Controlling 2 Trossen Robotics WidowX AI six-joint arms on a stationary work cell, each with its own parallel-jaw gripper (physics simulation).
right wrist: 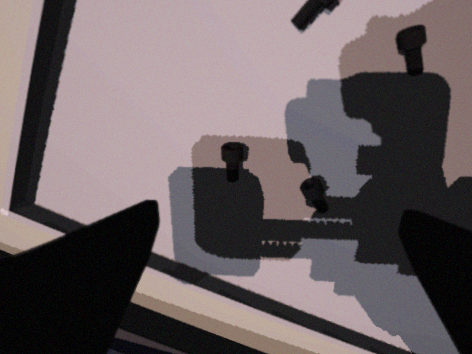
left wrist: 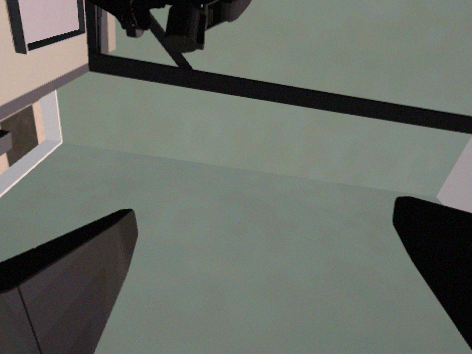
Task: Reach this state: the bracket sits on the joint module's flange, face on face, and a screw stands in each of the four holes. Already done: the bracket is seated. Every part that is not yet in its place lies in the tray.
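Frame: origin at the left arm's base, x ahead, y right, z down, level; millimetres.
Seen in the pictures: left gripper, fingertip midpoint: point(left wrist: 263, 215); right gripper, fingertip midpoint: point(right wrist: 278, 216).
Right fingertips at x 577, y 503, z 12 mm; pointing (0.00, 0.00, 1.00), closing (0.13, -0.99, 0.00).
A point is followed by its place in that frame.
Several black screws point(right wrist: 234, 160) @(x 564, y 519, z 42 mm) point(right wrist: 314, 193) @(x 584, y 484, z 42 mm) point(right wrist: 411, 47) @(x 525, y 446, z 43 mm) point(right wrist: 312, 12) @(x 509, y 483, z 46 mm) lie apart on the pink floor of the tray point(right wrist: 42, 100) @(x 529, y 606, z 51 mm) in the right wrist view; the last is cut by the top edge. My right gripper point(right wrist: 278, 216) @(x 577, y 503, z 12 mm) is open and empty above the tray, with two screws between and beyond its fingertips in the picture. Its dark shadow falls over part of the tray floor and partly hides the screws' outlines. My left gripper point(left wrist: 263, 215) @(x 75, y 247, z -273 mm) is open and empty, away from the tray. The joint module and the bracket do not show in either view.
In the left wrist view a dark-rimmed pink tray corner point(left wrist: 19, 32) @(x 408, y 502, z 46 mm) shows at the upper left, a long black bar point(left wrist: 280, 93) @(x 581, y 717, z -394 mm) crosses the view, and black arm parts point(left wrist: 185, 27) @(x 488, y 507, z -180 mm) hang at the top. A pale-framed opening point(left wrist: 49, 120) is at the left.
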